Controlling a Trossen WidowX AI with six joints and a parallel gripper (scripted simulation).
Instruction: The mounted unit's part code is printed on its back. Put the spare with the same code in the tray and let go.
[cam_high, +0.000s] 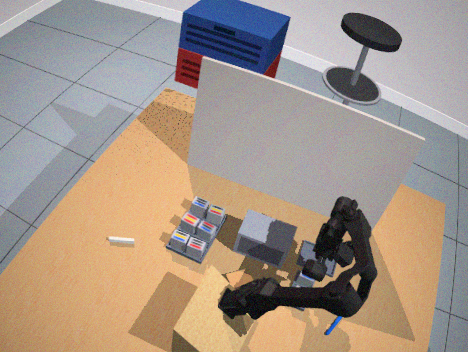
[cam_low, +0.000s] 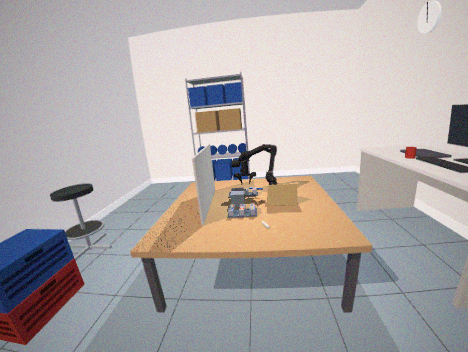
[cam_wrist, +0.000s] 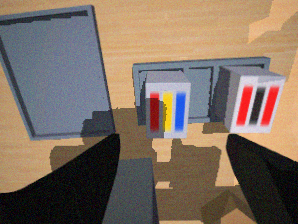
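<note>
My gripper tip is 6 cm above the grey spare block. Also, from my gripper tip: white board 29 cm ahead, 18 cm to the left, 13 cm above; then flat grey tray 11 cm ahead, 9 cm below, 2 cm to the right; then grey mounted unit 18 cm to the left, 6 cm ahead, 5 cm below.
</note>
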